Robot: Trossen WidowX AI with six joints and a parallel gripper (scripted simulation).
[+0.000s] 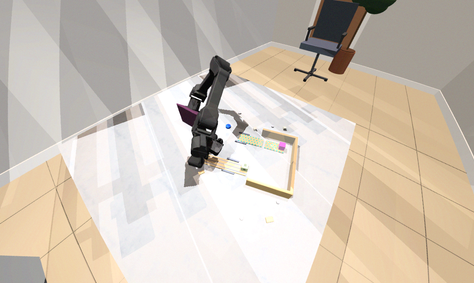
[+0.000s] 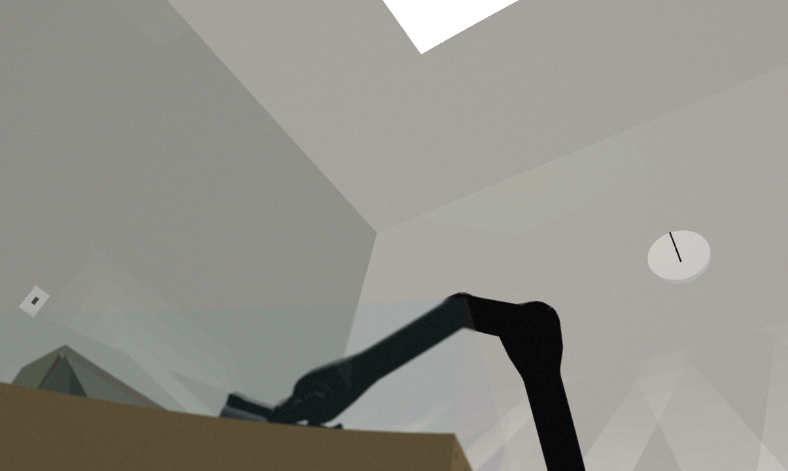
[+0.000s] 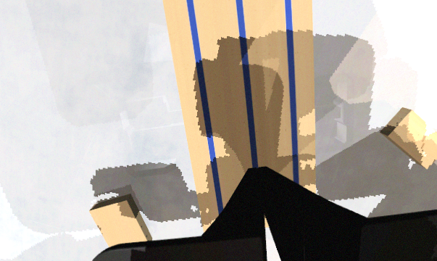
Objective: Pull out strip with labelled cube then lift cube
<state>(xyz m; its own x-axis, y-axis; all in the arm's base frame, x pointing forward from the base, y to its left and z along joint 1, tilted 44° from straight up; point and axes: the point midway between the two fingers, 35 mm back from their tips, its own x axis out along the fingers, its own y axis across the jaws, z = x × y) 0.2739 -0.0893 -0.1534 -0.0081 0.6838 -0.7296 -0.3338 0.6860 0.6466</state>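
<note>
Right now the strip is 80 mm ahead of my gripper tip and 30 mm to the left of it. Also, from my gripper tip: tan scrap 380 mm ahead, 50 mm to the right.
</note>
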